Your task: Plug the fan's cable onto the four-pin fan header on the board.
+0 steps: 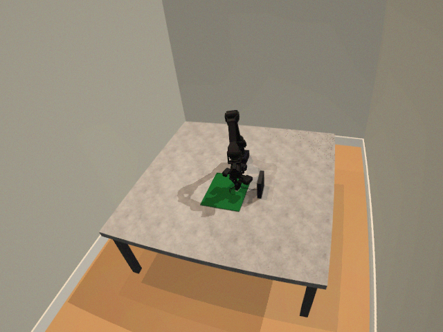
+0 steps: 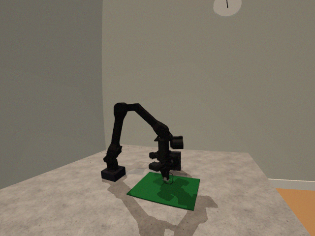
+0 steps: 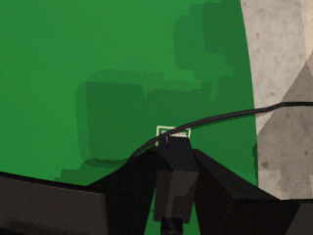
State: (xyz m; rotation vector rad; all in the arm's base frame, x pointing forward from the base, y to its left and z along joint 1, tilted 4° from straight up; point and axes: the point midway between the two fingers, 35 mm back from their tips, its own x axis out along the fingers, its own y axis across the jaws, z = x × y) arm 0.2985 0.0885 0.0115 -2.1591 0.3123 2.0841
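My gripper tip is 1 cm short of the dark fan plug and 1 cm below it. From my gripper tip the other things lie so: green board: 4 cm ahead, 6 cm to the right, 4 cm below; white-framed header: 1 cm ahead, 2 cm below; black fan: 1 cm behind, 13 cm to the left, 4 cm above.
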